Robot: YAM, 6 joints.
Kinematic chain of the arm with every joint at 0, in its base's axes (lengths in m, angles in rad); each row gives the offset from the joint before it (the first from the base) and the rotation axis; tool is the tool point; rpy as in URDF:
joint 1: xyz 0 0 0.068 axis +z
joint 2: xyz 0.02 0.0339 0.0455 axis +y
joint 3: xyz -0.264 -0.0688 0 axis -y
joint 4: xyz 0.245 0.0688 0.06 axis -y
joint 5: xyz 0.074 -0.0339 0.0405 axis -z
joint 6: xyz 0.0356 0 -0.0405 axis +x
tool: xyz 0 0 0 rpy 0 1.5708 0
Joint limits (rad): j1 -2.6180..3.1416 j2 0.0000..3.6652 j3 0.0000..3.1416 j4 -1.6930..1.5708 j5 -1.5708..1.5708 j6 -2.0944..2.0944
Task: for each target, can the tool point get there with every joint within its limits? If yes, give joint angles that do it. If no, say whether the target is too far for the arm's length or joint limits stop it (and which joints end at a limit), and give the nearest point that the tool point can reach.
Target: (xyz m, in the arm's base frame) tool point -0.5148 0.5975 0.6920
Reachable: no: too far | nearest point -0.3395 0.3940 0.4898 | short by 0.336 m
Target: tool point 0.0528 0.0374 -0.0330
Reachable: yes | joints 0.1027 2.7222 0.4122 -0.4621 -1.1017 -1.2054
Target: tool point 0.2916 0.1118 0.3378
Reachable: yes | joints 0.3064 1.4197 0.8430 1.0398 -0.5510 1.2327
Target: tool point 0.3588 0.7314 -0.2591
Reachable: no: too far | nearest point 0.2584 0.5267 -0.1522 | short by 0.252 m
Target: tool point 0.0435 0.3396 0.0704
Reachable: yes | joints 1.4920 1.9857 0.8598 0.1147 0.4864 -0.5521
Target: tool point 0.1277 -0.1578 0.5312
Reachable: yes | joints 2.3980 0.3306 1.4123 0.8524 -0.9861 0.9453
